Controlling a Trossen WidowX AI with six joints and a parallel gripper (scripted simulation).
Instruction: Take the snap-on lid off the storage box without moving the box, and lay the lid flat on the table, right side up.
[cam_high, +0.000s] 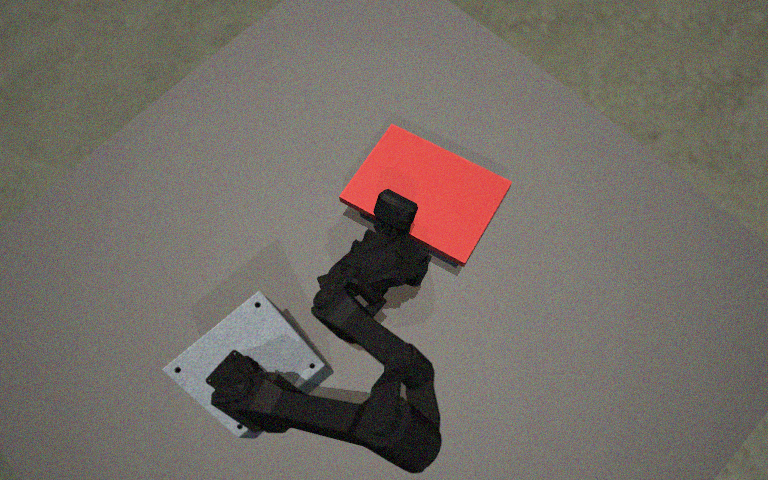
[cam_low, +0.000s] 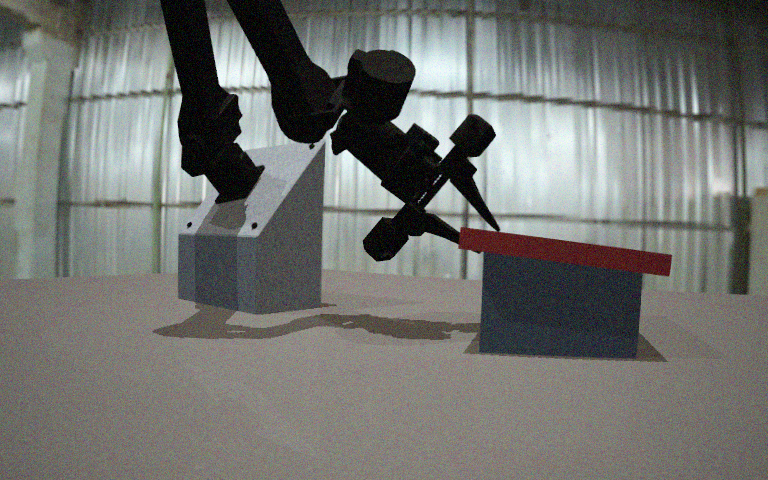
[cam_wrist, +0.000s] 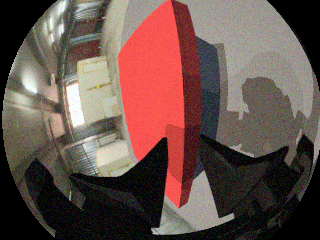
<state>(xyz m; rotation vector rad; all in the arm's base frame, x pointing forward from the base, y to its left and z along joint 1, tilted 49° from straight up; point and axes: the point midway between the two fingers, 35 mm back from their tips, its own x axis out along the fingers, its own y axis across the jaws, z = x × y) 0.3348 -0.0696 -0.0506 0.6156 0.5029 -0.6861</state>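
My gripper tip is 80 mm short of the lid and 20 mm to the right of it. Round my gripper tip: storage box 70 mm ahead, 20 mm to the left, 50 mm below.
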